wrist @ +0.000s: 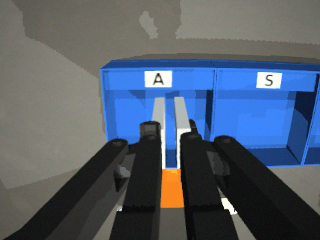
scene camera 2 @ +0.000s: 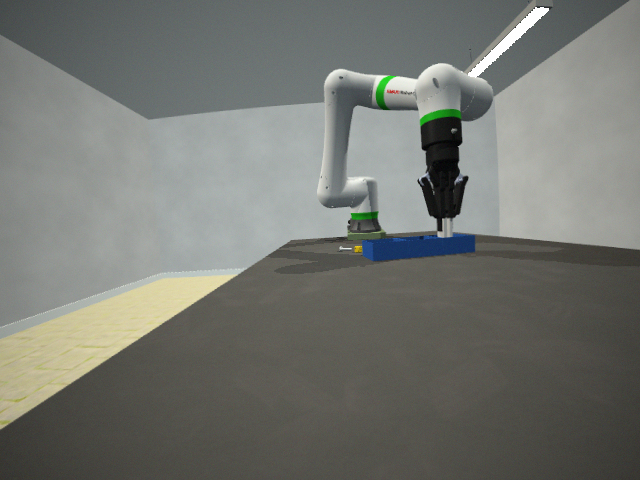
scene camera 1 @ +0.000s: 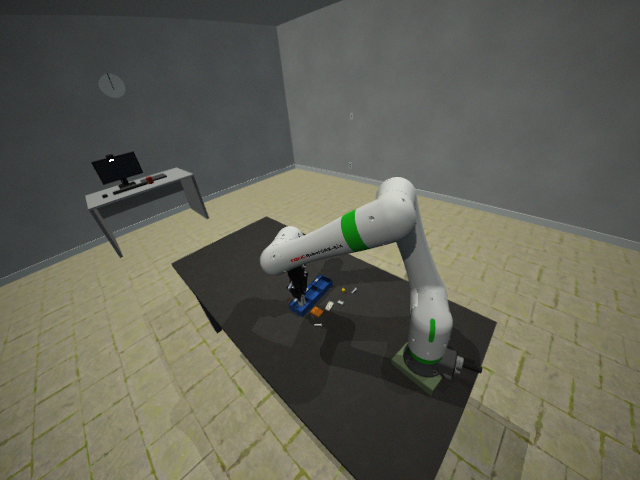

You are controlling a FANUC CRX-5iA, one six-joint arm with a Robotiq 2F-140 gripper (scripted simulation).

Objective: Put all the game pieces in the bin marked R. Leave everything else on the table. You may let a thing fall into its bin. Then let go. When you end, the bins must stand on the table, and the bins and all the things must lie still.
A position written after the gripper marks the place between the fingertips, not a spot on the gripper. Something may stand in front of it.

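A blue bin (scene camera 2: pixel 418 246) is visible, and the wrist view (wrist: pixel 261 104) and scene camera 1 (scene camera 1: pixel 320 285) show the bin too. There is also an orange tile (wrist: pixel 171 196), though scene camera 2 does not show it, hidden as it is by the blue bin. The gripper (scene camera 2: pixel 445 244) can be seen as well, and it appears again in the wrist view (wrist: pixel 169 112).
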